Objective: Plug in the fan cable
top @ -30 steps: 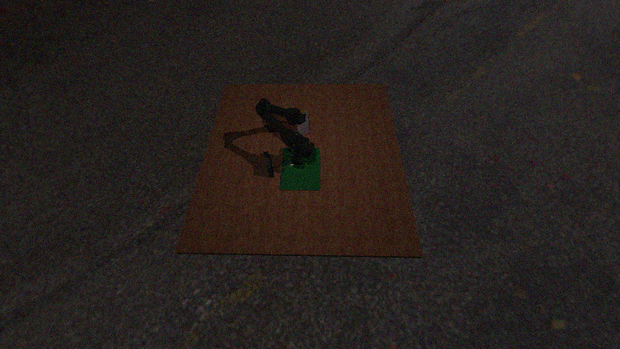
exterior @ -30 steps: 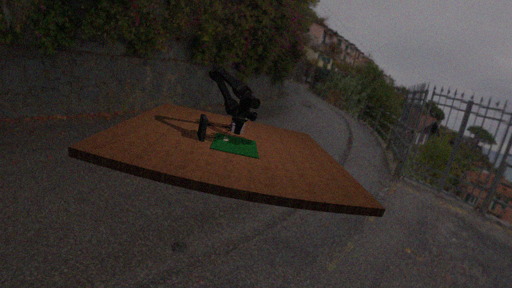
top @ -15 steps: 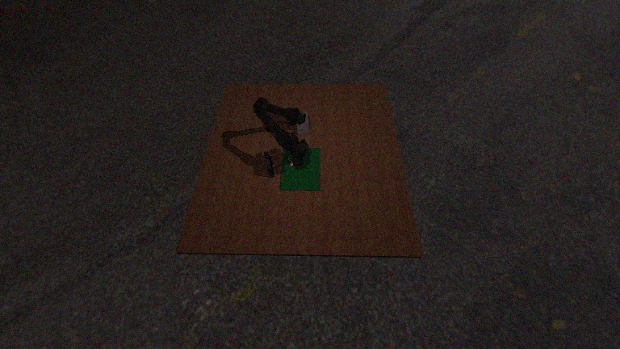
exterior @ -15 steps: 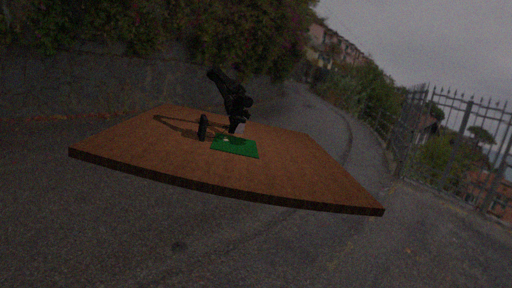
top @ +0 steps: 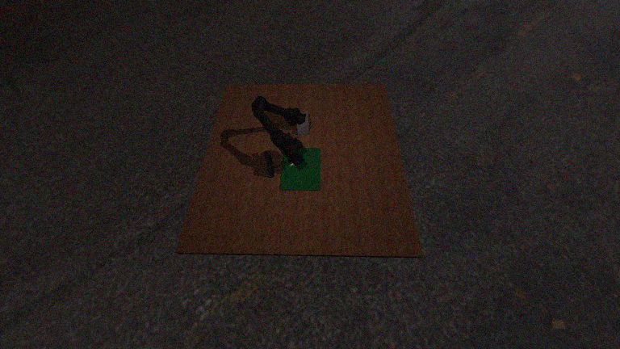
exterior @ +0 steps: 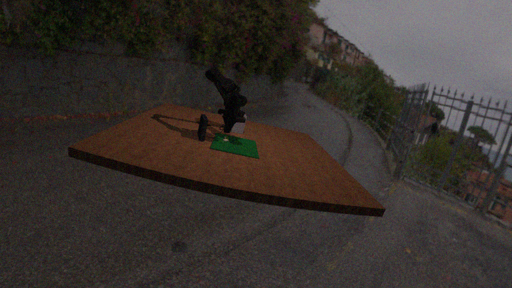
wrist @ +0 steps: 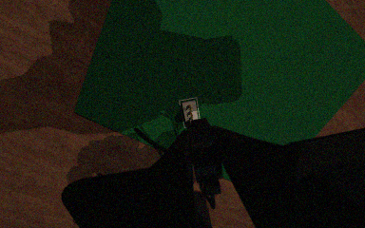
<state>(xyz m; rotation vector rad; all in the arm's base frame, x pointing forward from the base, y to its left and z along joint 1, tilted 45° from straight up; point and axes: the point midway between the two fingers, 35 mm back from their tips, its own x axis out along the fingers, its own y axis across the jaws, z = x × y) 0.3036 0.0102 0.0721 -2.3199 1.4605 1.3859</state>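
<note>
Now: gripper tip 60 mm above the four-pin header. The rest, counted from my gripper tip: green board 30 mm ahead, 60 mm to the left, 80 mm below; then fan plug 10 mm ahead, 10 mm to the right, 10 mm above; then fan 40 mm ahead, 130 mm to the right.
</note>
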